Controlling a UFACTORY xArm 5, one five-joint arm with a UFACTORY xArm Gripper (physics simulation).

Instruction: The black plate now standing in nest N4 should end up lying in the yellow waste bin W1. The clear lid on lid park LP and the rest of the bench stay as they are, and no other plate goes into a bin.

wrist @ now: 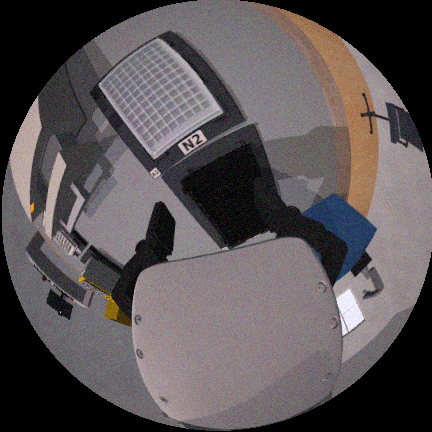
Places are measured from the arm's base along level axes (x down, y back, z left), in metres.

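Pixels of known places: gripper, fingertip midpoint: (210,200).
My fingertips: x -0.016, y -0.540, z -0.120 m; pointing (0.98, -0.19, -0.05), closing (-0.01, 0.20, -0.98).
Observation:
For each thing: its top centre in the pictures, then the offset to it from my fingertips. "spot": a spot on its surface instead.
- black plate, middle of its top: (238,208) dx +0.023, dy +0.039, dz -0.023 m
- nest N4, surface spot: (266,159) spot: dx +0.037, dy -0.002, dz -0.078 m
- yellow box, middle of its top: (130,325) dx -0.071, dy +0.275, dz +0.474 m
- white gridded plate, middle of its top: (148,86) dx +0.023, dy -0.127, dz +0.004 m
- nest N2, surface spot: (230,102) spot: dx +0.037, dy -0.077, dz -0.060 m
- blue bin, middle of its top: (340,273) dx -0.071, dy +0.210, dz -0.168 m
- small white plate, middle of its top: (56,235) dx +0.023, dy -0.094, dz +0.373 m
The black plate (222,197) lies in the dark frame of nest N4 (266,159), at the middle of the wrist view. The nest's own label is hidden behind the gripper body. My gripper (210,200) is open and empty. Its fingers stand wide apart low over the nest, the left one over the grey bench beside it, the right one overlapping the plate's right side in the view. A yellow box (116,312), which looks like waste bin W1, shows partly at the lower left behind the gripper. I cannot make out the clear lid or lid park LP.
A white gridded plate (162,97) lies in nest N2 (230,102), adjoining the black plate's nest. A blue bin (345,225) stands at the right, close to the right finger. Grey equipment and a small white plate (65,241) are at the left. The wooden bench edge (362,165) curves along the right.

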